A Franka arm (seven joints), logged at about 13 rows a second.
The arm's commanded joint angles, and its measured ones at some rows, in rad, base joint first. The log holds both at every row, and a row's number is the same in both.
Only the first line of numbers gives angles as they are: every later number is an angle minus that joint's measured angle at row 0.
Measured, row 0:
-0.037, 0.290, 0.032, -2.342, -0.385, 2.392, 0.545
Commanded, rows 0 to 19:
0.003, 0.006, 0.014, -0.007, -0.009, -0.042, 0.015
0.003, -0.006, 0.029, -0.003, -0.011, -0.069, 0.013
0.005, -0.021, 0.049, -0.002, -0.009, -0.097, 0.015
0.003, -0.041, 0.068, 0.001, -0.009, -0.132, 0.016
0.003, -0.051, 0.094, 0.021, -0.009, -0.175, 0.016
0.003, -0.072, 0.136, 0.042, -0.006, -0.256, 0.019
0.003, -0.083, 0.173, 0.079, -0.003, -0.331, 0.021
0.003, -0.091, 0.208, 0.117, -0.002, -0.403, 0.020
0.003, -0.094, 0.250, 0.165, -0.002, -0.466, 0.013
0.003, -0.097, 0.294, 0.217, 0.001, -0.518, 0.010
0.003, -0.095, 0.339, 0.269, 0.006, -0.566, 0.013
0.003, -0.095, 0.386, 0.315, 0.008, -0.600, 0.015
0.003, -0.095, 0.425, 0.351, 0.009, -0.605, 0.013
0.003, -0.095, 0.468, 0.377, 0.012, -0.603, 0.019
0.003, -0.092, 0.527, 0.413, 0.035, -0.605, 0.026
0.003, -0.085, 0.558, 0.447, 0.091, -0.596, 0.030
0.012, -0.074, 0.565, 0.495, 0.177, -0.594, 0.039
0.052, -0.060, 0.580, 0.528, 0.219, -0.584, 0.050
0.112, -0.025, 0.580, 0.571, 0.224, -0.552, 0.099
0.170, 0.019, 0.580, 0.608, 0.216, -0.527, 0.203
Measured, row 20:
0.081, -0.078, 0.575, 0.509, 0.208, -0.546, 0.079
